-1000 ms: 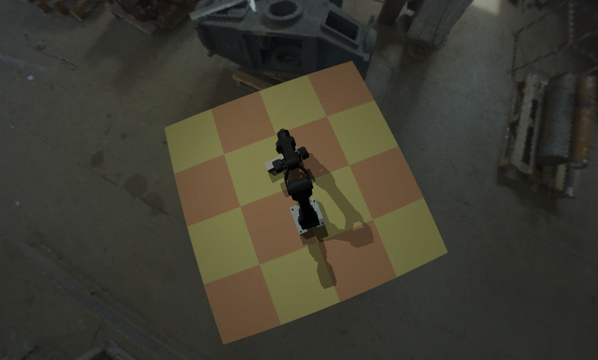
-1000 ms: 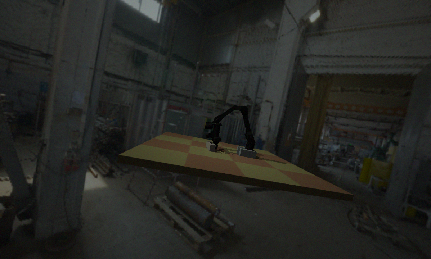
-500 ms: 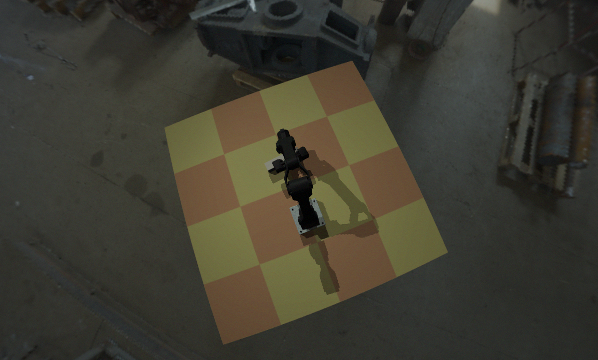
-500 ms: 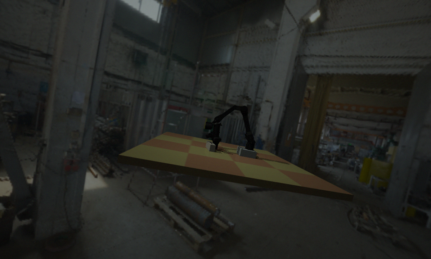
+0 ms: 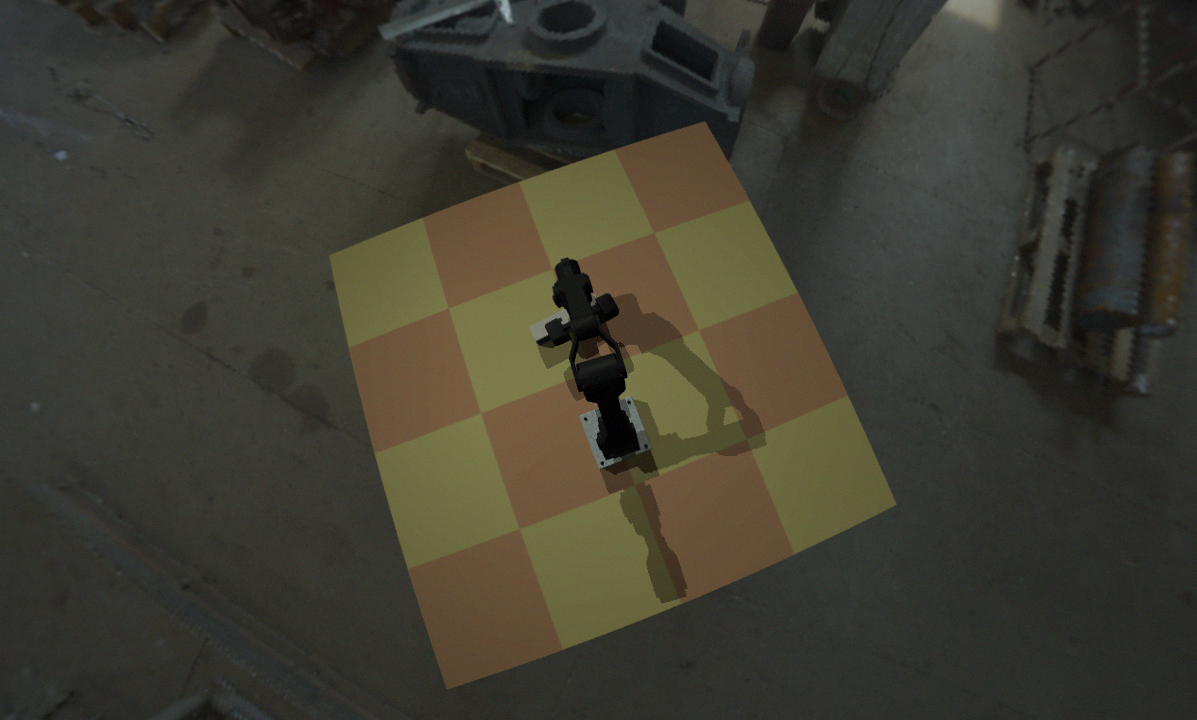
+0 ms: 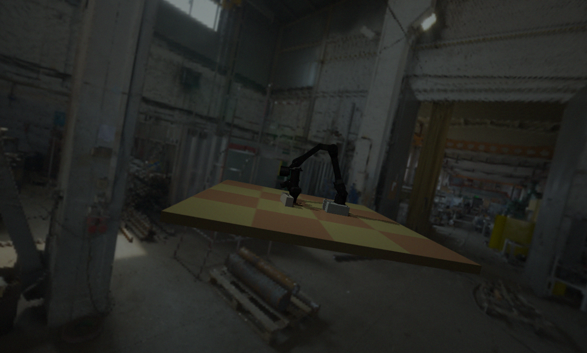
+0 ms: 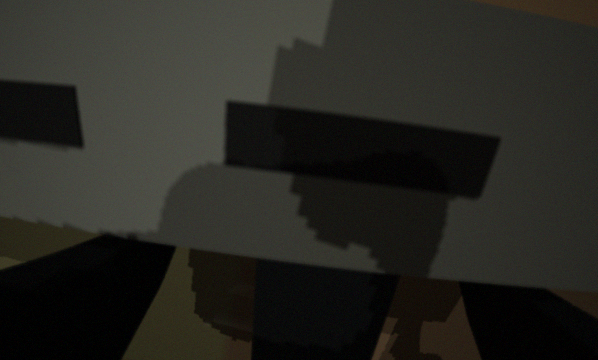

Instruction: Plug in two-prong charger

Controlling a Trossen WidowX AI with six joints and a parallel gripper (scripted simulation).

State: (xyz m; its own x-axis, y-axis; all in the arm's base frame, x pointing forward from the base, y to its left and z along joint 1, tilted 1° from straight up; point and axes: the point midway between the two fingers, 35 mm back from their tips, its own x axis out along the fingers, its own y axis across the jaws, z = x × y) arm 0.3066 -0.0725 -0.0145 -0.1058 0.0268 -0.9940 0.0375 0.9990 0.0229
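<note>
The black two-prong charger lies 2 cm ahead of my gripper tip and 1 cm above it.
</note>
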